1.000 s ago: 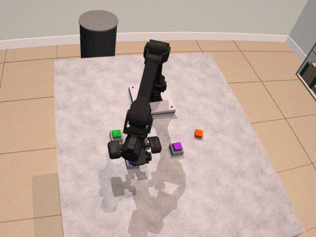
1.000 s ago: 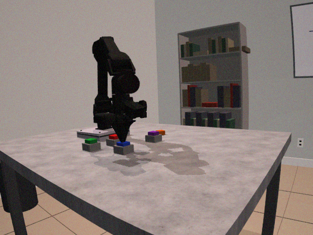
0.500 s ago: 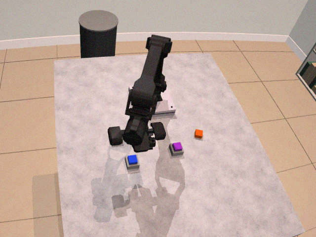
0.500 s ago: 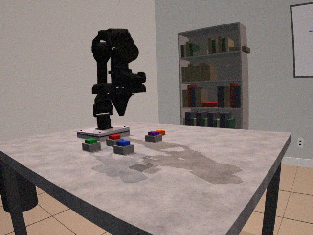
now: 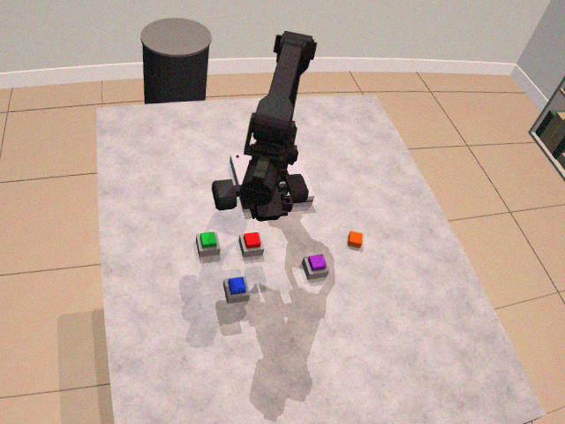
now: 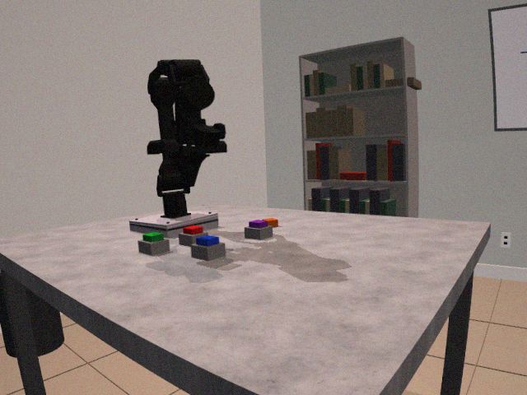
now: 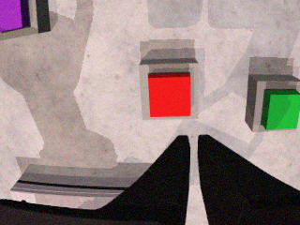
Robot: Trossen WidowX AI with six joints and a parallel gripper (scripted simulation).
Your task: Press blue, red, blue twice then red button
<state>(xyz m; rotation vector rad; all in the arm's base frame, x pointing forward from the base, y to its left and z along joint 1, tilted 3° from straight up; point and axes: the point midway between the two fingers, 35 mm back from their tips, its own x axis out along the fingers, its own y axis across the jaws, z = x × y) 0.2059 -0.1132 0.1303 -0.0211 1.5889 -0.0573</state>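
Now: the red button 100 mm below my gripper tip, 10 mm to the left of it and 10 mm behind it. Round my gripper tip: green button (100 mm below, 90 mm to the right, 30 mm behind); then purple button (140 mm to the left, 100 mm below, 80 mm ahead); then blue button (100 mm below, 100 mm ahead, 50 mm to the right).
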